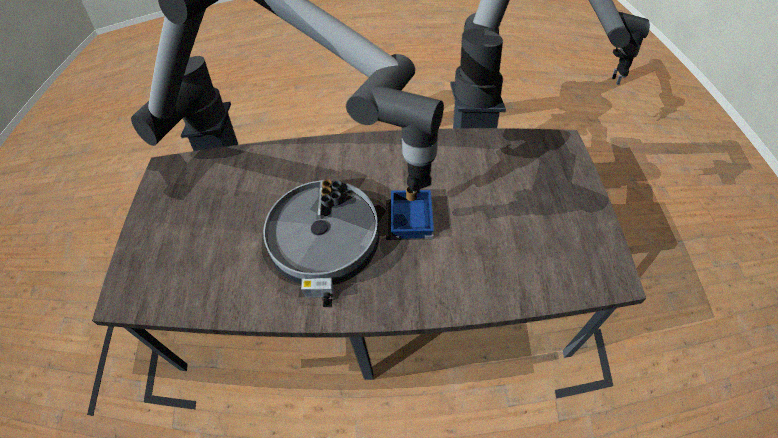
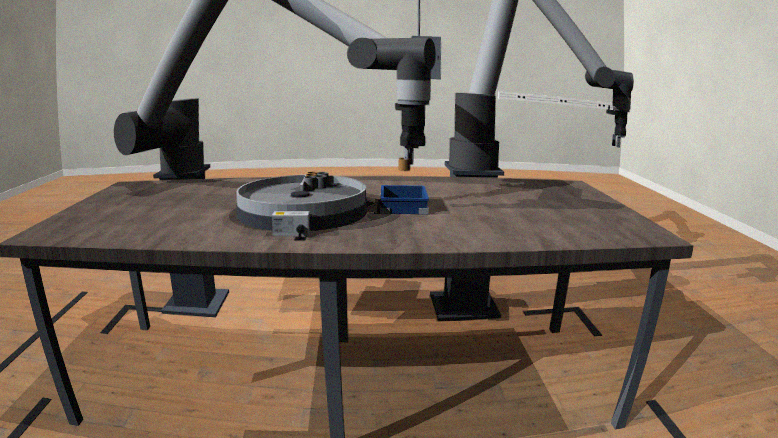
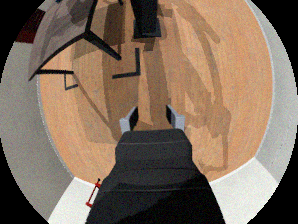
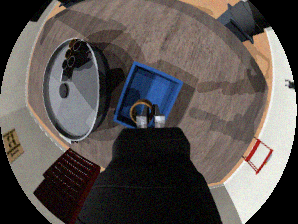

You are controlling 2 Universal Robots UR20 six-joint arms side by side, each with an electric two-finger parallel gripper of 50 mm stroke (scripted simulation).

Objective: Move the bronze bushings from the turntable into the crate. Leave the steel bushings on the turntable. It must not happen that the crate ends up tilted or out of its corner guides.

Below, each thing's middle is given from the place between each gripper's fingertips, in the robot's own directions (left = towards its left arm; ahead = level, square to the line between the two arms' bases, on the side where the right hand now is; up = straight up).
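With the blue crate [image 1: 409,219] in sight, I find that my right hand [image 2: 408,164] is 1 cm to the left of it, 1 cm short of it and 13 cm above it.
The blue crate is 123 cm to the right of my left hand, 78 cm ahead of it and 14 cm below it.
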